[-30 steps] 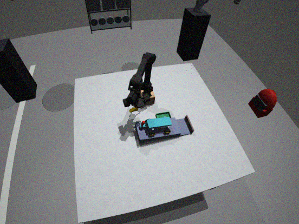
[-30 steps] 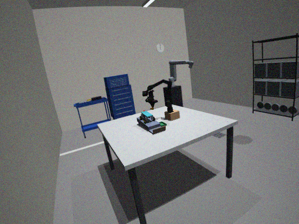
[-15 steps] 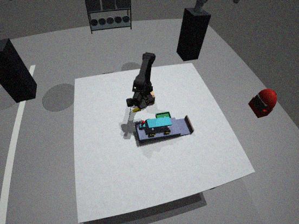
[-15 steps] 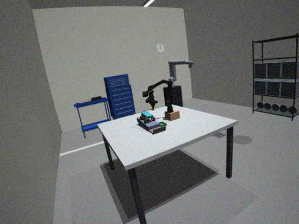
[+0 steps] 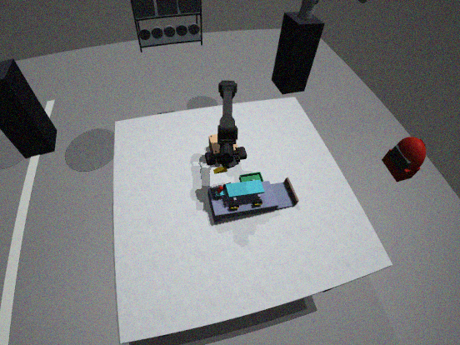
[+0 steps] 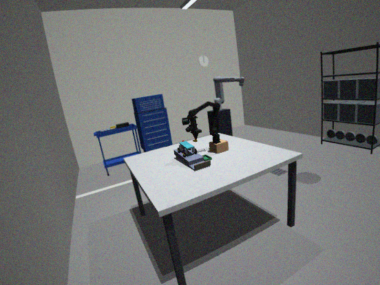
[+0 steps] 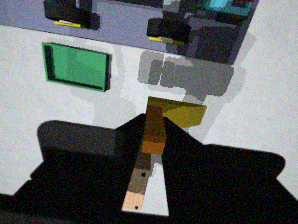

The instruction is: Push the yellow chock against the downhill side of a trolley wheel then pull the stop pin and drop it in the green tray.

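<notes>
Now: the red-headed stop pin 110 mm ahead of my gripper tip, 70 mm to the right of it and 40 mm below it. The rest, counted from my gripper tip: yellow chock (20 mm to the right, 10 mm below); teal trolley (140 mm ahead, 40 mm to the left, 60 mm below); grey ramp (140 mm ahead, 50 mm to the left, 120 mm below).
</notes>
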